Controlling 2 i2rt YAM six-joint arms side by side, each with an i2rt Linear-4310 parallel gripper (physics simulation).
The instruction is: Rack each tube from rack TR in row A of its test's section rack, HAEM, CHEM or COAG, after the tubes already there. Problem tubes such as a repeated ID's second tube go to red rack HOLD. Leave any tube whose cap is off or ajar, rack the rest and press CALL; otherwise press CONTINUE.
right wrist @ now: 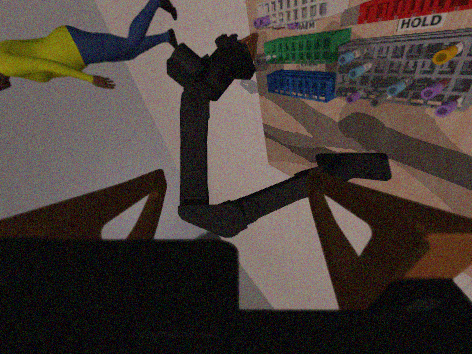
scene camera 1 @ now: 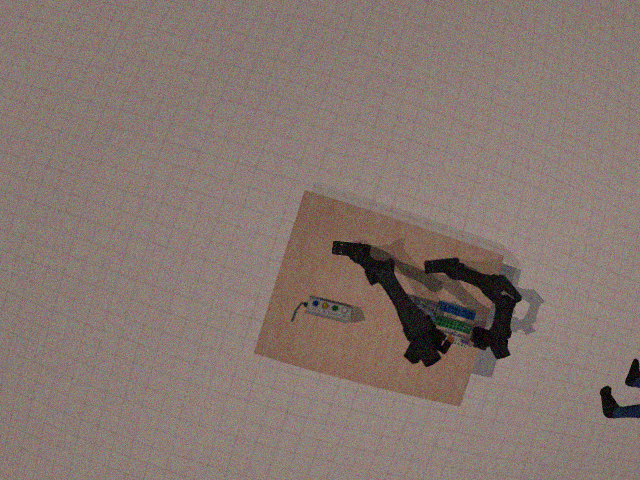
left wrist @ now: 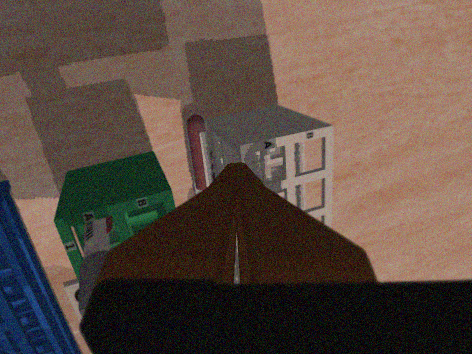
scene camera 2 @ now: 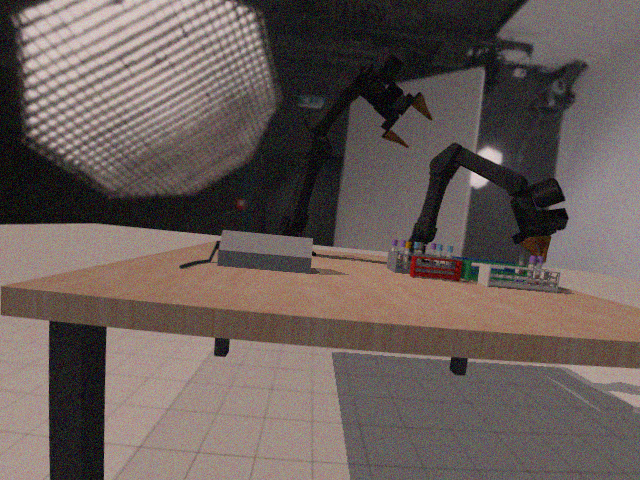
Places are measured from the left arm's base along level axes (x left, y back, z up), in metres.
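Where they show: left gripper, fingertip midpoint: (right wrist: 255,34) (scene camera 1: 471,339) (left wrist: 236,176) (scene camera 2: 543,262); right gripper, fingertip midpoint: (right wrist: 236,177) (scene camera 1: 441,333) (scene camera 2: 419,133); left arm's base, origin of the base link: (right wrist: 349,164) (scene camera 1: 441,265); right arm's base, origin of the base link: (scene camera 1: 351,249).
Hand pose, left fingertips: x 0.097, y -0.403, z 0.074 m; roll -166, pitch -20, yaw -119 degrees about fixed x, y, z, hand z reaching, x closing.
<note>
Each offset is from my left fingertips to the top centre of the thing. "pt": to the spot under its first point.
The transparent grey rack TR {pt dx -0.360, dy +0.219, dz -0.048 m} (scene camera 2: 393,262) holds tubes with light-blue caps {dx -0.277, dy +0.219, dz +0.020 m} (right wrist: 397,88), purple caps {dx -0.317, dy +0.235, dz +0.020 m} (right wrist: 434,90) and an orange cap {dx -0.333, dy +0.195, dz +0.020 m} (right wrist: 446,54). My left gripper (left wrist: 236,176) (scene camera 2: 542,253) is shut, its fingertips together low over the white HAEM rack {dx -0.098, dy +0.007, dz -0.017 m} (left wrist: 265,120) (scene camera 2: 484,275). Two purple-capped tubes {pt dx -0.062, dy -0.003, dz +0.008 m} (scene camera 2: 532,259) stand there; the fingers hide them in the left wrist view. A red-filled tube {dx -0.029, dy +0.012, dz -0.056 m} (left wrist: 196,150) lies beside that rack. The green CHEM rack {dx -0.080, dy +0.083, dz -0.017 m} (left wrist: 117,175) (right wrist: 307,45) holds a grey tube {dx +0.003, dy +0.060, dz +0.020 m} (left wrist: 95,242). My right gripper (scene camera 2: 419,133) (right wrist: 236,177) is open and empty, high above the table.
The blue COAG rack {dx -0.047, dy +0.154, dz -0.017 m} (left wrist: 15,280) (right wrist: 301,75) stands beside the green one. The red HOLD rack {dx -0.292, dy +0.120, dz -0.017 m} (scene camera 2: 435,258) (right wrist: 415,11) stands near TR. The button box {dx -0.741, dy +0.240, dz +0.010 m} (scene camera 1: 338,316) (scene camera 2: 265,250) with its cable lies farther left on the table. A person (right wrist: 40,50) in yellow shows beyond the table.
</note>
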